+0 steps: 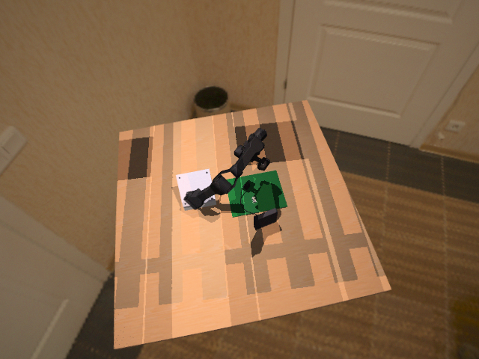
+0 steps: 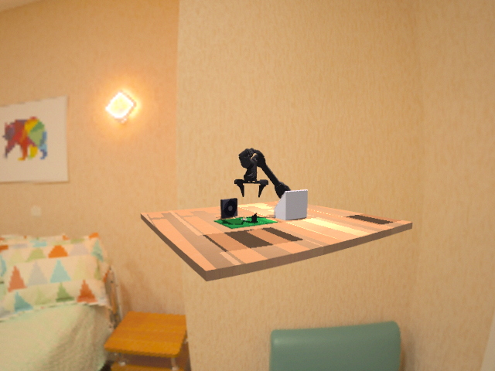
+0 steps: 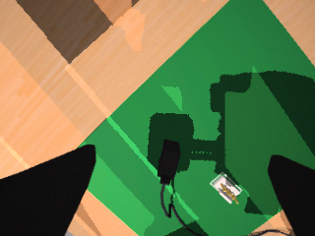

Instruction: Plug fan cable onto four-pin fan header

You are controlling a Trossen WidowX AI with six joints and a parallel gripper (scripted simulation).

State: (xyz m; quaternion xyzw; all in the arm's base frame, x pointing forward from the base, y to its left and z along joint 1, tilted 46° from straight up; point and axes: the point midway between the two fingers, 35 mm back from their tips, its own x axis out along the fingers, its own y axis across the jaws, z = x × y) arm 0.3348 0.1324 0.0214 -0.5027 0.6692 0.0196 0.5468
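The black plug lies 40 mm behind my gripper tip, 40 mm to the right of it and 130 mm below it. Also, from my gripper tip: green board (80 mm to the right, 170 mm below); then pale pin header (20 mm behind, 120 mm to the right, 160 mm below); then black fan (260 mm to the right, 100 mm below).
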